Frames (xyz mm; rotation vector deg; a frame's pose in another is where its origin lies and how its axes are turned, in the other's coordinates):
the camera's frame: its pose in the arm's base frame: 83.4 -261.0 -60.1 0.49 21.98 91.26
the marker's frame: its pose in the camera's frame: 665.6 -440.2 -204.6 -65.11 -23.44 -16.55
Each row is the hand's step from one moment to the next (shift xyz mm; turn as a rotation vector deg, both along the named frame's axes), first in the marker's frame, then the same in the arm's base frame.
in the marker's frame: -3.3 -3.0 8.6 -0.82 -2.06 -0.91
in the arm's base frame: -5.2 -4.6 6.8 1.92 -1.16 0.84
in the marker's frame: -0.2 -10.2 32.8 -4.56 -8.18 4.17
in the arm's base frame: -19.8 -5.2 27.6 1.37 -6.55 7.77
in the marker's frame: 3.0 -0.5 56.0 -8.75 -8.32 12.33
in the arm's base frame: -43.8 -2.0 34.9 -5.27 -11.36 11.88
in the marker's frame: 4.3 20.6 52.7 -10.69 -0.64 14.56
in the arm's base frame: -54.0 4.1 17.1 -11.83 -11.78 6.92
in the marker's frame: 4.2 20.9 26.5 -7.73 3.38 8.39
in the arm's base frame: -33.4 6.3 1.0 -9.19 -7.51 0.77
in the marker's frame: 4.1 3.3 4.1 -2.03 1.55 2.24
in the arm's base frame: -5.0 4.3 0.9 -2.85 -1.83 -0.28
